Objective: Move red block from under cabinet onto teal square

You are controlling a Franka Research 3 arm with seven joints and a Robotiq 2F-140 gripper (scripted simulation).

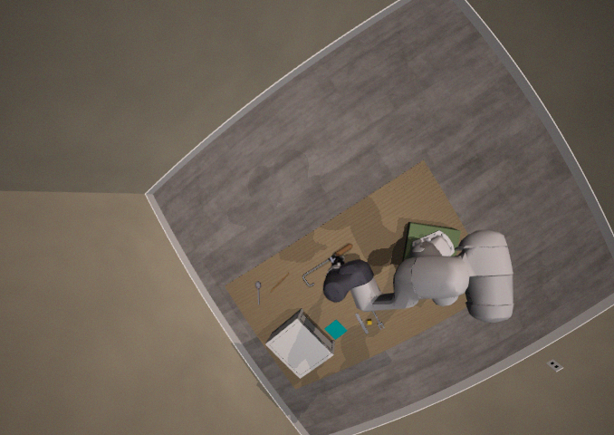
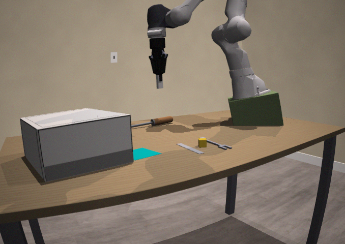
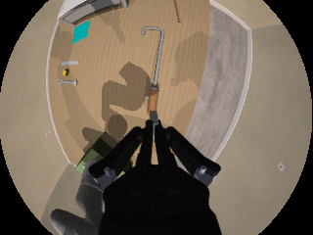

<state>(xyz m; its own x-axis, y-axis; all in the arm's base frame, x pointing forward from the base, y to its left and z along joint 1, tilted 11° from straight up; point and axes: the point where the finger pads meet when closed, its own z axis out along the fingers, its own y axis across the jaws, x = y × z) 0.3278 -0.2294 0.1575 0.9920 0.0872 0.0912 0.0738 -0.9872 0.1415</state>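
The hooked tool lies 120 mm ahead of my hand, 30 mm to the left of it and 190 mm below it. From my hand the other things lie so: thin wooden stick: 430 mm ahead, 60 mm to the right, 200 mm below; then yellow cube: 120 mm ahead, 450 mm to the left, 190 mm below; then forked tool: 70 mm ahead, 450 mm to the left, 200 mm below.
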